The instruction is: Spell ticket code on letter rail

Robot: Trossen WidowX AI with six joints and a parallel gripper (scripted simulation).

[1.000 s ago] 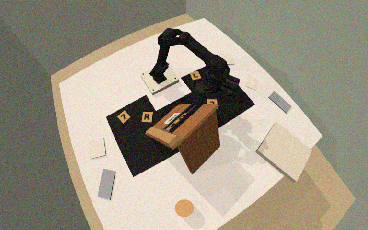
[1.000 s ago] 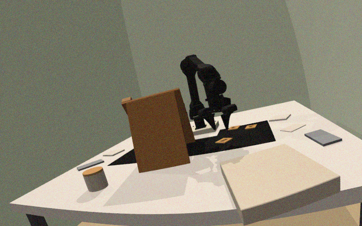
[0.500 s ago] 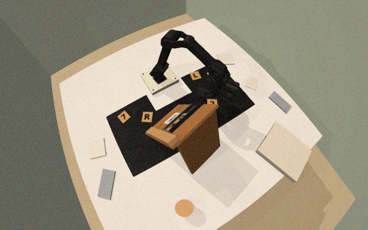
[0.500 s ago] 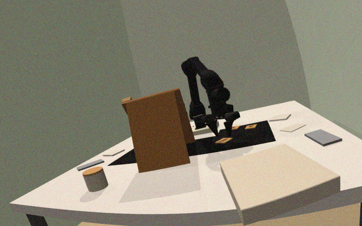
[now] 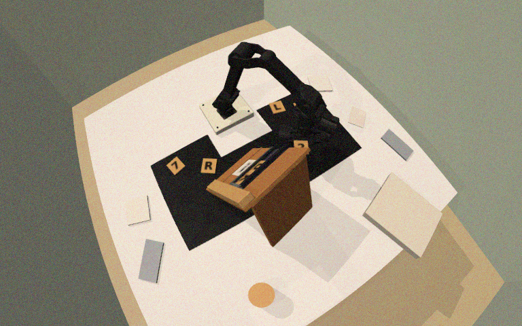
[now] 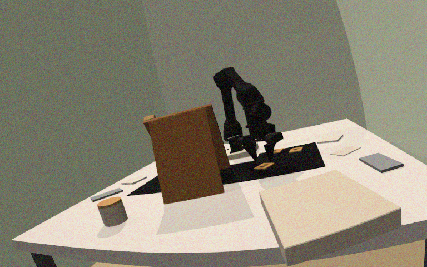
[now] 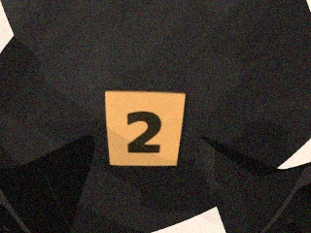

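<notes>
My gripper tip is now 2 cm above the letter tile. Round my gripper tip: black mat: 11 cm behind, 16 cm to the right, 2 cm below; k tile: 5 cm ahead, 29 cm to the right, 15 cm above; white ticket: 2 cm behind, 24 cm to the right, 7 cm above.
</notes>
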